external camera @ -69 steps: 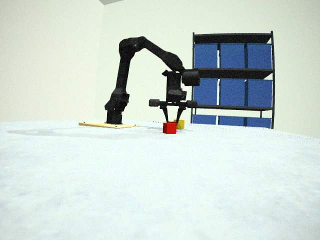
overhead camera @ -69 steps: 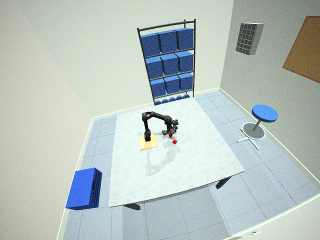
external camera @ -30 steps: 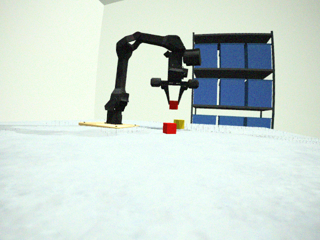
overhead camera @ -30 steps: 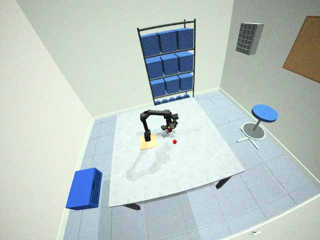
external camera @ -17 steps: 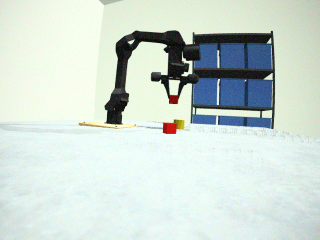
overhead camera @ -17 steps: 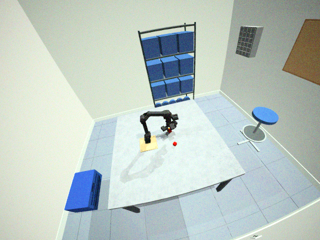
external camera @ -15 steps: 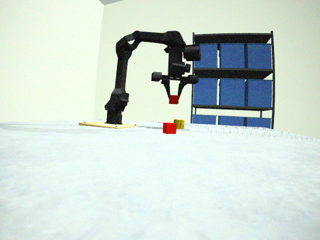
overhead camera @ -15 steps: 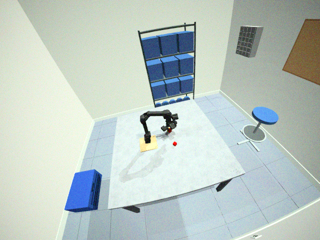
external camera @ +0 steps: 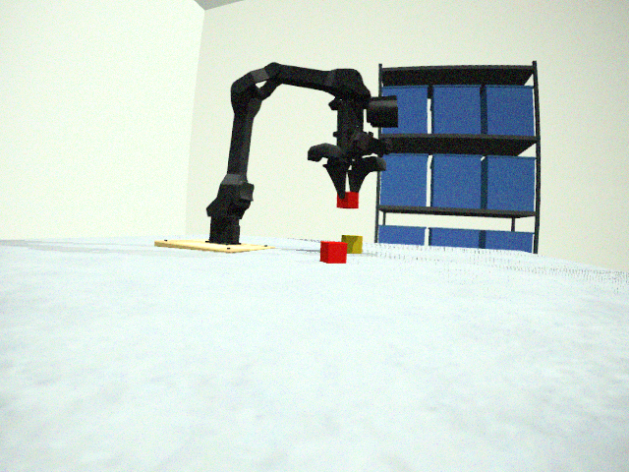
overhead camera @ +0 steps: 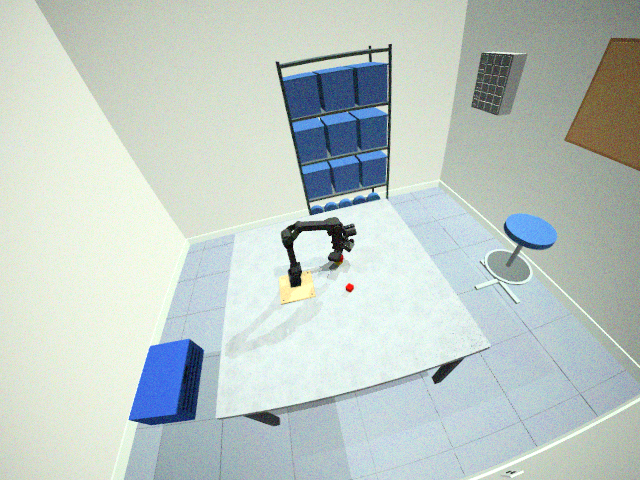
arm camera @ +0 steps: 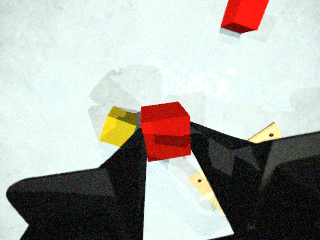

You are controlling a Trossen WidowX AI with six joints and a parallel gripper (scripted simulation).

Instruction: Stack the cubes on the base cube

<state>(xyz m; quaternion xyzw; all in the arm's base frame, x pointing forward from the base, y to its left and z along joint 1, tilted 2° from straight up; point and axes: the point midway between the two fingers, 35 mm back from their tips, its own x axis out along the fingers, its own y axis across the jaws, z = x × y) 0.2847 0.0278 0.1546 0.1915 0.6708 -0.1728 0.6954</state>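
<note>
Right now the yellow base cube is 100 mm below my gripper tip and 70 mm to the left of it.
</note>
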